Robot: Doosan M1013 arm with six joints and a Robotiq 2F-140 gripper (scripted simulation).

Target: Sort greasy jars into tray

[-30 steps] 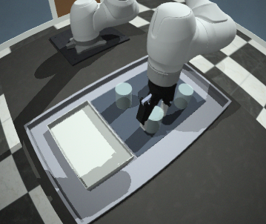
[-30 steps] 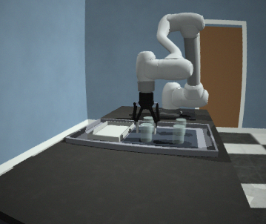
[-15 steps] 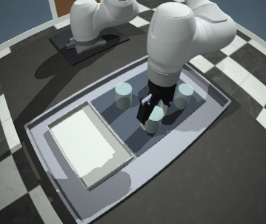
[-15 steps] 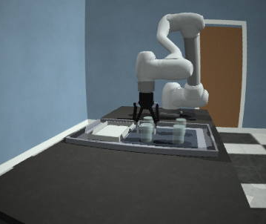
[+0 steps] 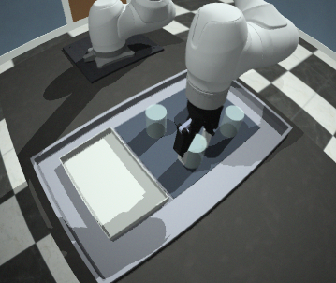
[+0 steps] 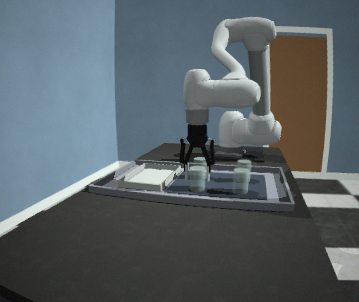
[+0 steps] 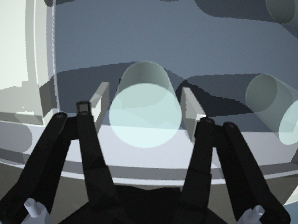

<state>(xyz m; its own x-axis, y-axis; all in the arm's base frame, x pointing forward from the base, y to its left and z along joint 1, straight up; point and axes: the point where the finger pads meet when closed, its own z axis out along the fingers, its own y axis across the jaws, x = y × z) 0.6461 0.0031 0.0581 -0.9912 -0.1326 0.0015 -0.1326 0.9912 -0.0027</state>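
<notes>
Now: the steel table top 70 mm behind my hand, 30 mm to the right of it and 70 mm below it. Also, from my hand: tray (60 mm behind, 250 mm to the right, 60 mm below); then drying mat (100 mm behind, 70 mm to the left, 70 mm below).
</notes>
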